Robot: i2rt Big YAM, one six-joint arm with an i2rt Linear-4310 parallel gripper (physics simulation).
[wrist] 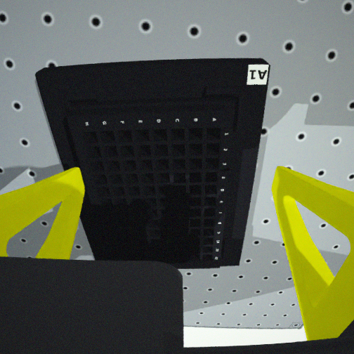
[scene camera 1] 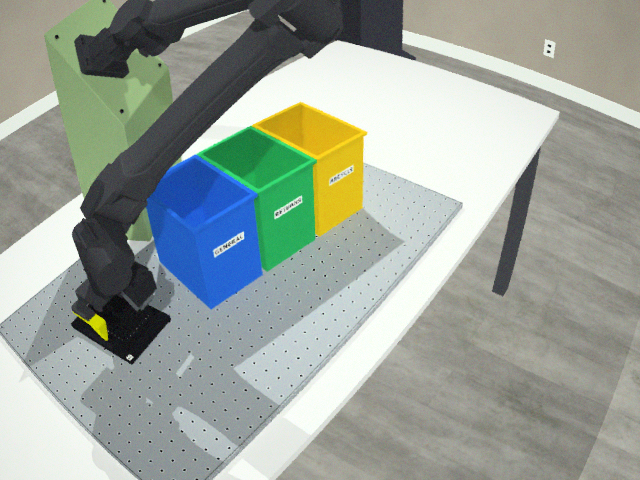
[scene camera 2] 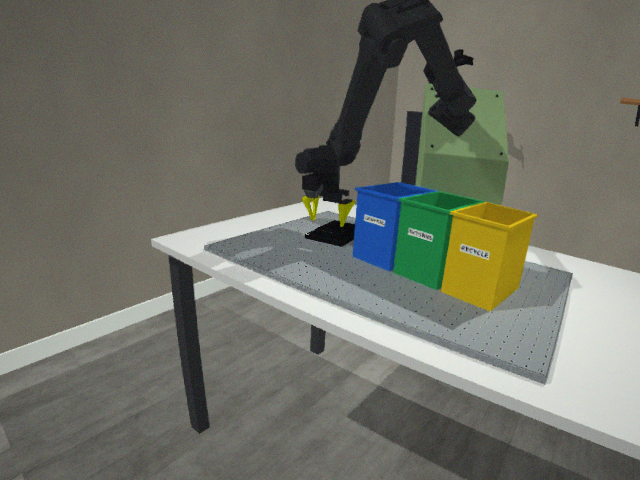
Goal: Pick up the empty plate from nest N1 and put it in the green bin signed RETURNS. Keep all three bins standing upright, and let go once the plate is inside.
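Pixels of known places: gripper, between the fingertips: point(scene camera 1: 122, 320) point(scene camera 2: 327, 223); arm's base, origin of its link: point(scene camera 1: 99, 58) point(scene camera 2: 451, 116).
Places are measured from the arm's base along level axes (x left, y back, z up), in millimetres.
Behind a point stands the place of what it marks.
Note:
The black plate point(scene camera 1: 135, 323) @[x -79, y -346, z -351 mm] point(wrist: 170, 150), with a grid of wells, lies flat in a black nest point(scene camera 1: 114, 349) @[x -134, y -374, z -363 mm] point(scene camera 2: 324, 239) @[x -60, y -374, z -365 mm] point(wrist: 150, 80) on the pegboard. The nest's corner tag reads A1 in the wrist view. My gripper point(scene camera 2: 327, 223) @[x -100, y -346, z -333 mm] point(wrist: 177, 177) is open and empty, its yellow fingers low and on either side of the plate in the wrist view. In scene camera 1 the arm hides one finger and part of the plate. The green RETURNS bin point(scene camera 1: 287, 232) @[x 239, y -304, z -316 mm] point(scene camera 2: 419, 258) @[x 250, y -300, z -318 mm] stands upright between the other two bins.
The blue GENERAL bin point(scene camera 1: 232, 273) @[x 116, y -339, z -328 mm] point(scene camera 2: 374, 245) @[x 126, y -336, z -325 mm] stands upright between nest and green bin. The yellow RECYCLE bin point(scene camera 1: 341, 201) @[x 370, y -266, z -325 mm] point(scene camera 2: 470, 279) @[x 373, y -265, z -324 mm] stands upright on the far side. The arm reaches past the blue bin. A green panelled stand point(scene camera 1: 87, 118) @[x -50, y -63, z -89 mm] point(scene camera 2: 465, 175) @[x 87, y -4, z -164 mm] is behind.

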